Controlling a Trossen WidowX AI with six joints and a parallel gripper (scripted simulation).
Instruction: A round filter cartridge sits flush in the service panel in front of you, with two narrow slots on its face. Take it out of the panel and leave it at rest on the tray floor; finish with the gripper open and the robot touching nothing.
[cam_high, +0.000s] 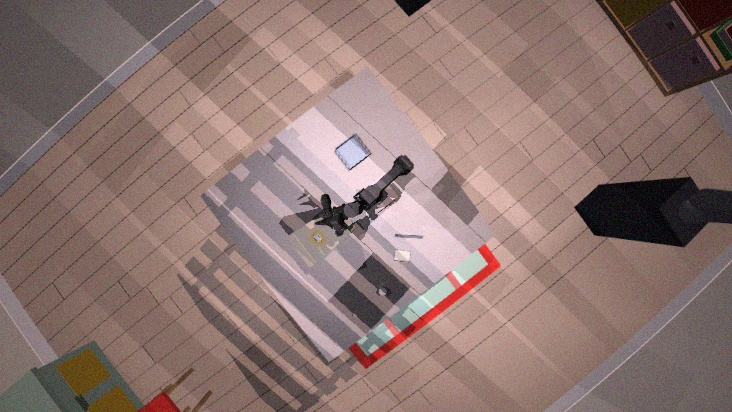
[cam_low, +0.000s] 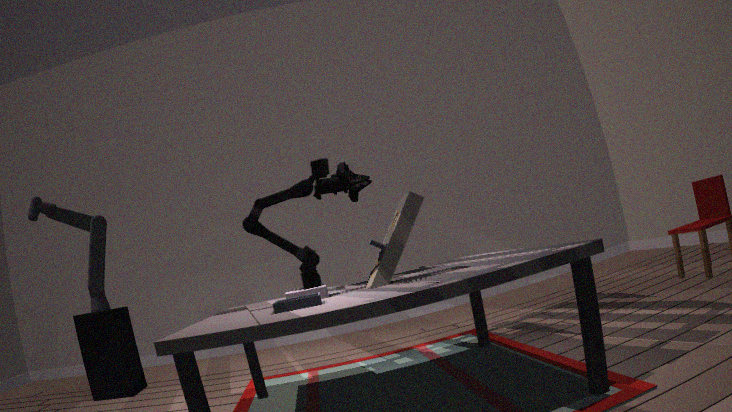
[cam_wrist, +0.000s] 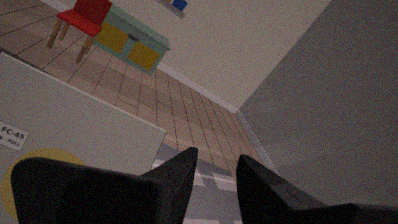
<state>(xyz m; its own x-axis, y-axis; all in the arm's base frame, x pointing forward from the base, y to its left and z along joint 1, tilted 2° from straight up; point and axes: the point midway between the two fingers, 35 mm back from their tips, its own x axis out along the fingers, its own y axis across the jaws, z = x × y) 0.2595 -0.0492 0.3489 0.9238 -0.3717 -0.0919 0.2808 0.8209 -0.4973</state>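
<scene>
My gripper tip is 8 cm short of the round grey filter cartridge, 6 cm to the right of it and 17 cm above it. The rest, counted from my gripper tip: blue-grey square tray (35 cm behind, 21 cm to the right, 38 cm below); beige service panel (4 cm ahead, 6 cm to the left, 24 cm below); pale block (19 cm behind, 46 cm to the left, 38 cm below).
</scene>
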